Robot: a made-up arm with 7 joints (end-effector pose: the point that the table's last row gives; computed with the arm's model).
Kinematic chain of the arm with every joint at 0, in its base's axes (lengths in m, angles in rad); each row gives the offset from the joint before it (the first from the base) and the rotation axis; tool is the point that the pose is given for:
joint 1: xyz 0 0 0.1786 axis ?
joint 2: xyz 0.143 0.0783 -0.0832 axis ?
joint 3: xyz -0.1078 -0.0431 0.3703 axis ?
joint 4: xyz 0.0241 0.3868 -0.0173 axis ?
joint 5: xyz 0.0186 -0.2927 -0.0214 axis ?
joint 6: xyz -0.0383 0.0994 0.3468 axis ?
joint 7: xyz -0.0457 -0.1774 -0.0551 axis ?
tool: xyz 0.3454 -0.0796 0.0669
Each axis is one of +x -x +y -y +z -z.
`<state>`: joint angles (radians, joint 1 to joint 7).
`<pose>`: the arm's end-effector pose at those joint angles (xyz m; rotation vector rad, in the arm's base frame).
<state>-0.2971 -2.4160 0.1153 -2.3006 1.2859 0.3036 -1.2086</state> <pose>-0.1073 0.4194 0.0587 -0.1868 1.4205 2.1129</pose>
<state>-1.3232 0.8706 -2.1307 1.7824 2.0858 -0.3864 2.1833</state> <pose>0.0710 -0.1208 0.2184 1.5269 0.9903 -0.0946</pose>
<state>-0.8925 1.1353 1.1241 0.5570 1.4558 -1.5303 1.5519</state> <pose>-0.2354 0.2386 0.5804 1.0147 2.3250 1.5193</pose>
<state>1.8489 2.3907 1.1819 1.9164 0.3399 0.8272 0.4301</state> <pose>0.6367 0.2025 -0.3072 1.6940 0.1251 0.9366</pose>
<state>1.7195 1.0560 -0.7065 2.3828 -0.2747 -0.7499 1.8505</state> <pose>0.2970 0.5095 -0.0103 -1.5478 -1.0888 0.5048</pose>
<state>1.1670 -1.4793 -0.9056 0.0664 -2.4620 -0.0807 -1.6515</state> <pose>0.4142 0.8291 0.5602 -1.9561 -0.9456 -0.0399</pose>
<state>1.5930 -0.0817 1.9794 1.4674 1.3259 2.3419 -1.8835</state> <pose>-0.2839 0.5201 0.5831 -1.7379 -0.9668 -0.3070</pose>
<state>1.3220 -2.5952 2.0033 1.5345 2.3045 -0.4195 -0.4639</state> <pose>0.6142 -0.0656 0.1719 0.2923 0.5018 -0.5321</pose>
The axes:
joint 1: -x
joint 2: -z
joint 3: -x
joint 4: -y
joint 5: +z
joint 6: -x
joint 7: +y

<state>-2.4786 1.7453 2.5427 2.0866 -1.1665 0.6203 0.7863</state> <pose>0.1559 -0.6425 -0.1061 0.7739 0.8513 0.0733</pose>
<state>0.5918 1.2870 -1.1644 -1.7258 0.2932 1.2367 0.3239</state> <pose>0.5942 -0.0493 0.4743 -0.2704 0.6193 0.2953</pose>
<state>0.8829 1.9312 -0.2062 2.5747 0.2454 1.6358 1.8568</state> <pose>0.1480 0.0893 -0.3853 -0.3526 2.2762 1.5341</pose>
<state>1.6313 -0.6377 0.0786 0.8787 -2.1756 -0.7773 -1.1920</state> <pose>-0.3870 0.3142 0.1846 0.0411 -2.5051 -0.4247</pose>
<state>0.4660 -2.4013 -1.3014 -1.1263 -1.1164 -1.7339 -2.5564</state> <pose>0.2070 0.3853 0.8642 -0.2764 -0.6819 0.3659</pose>
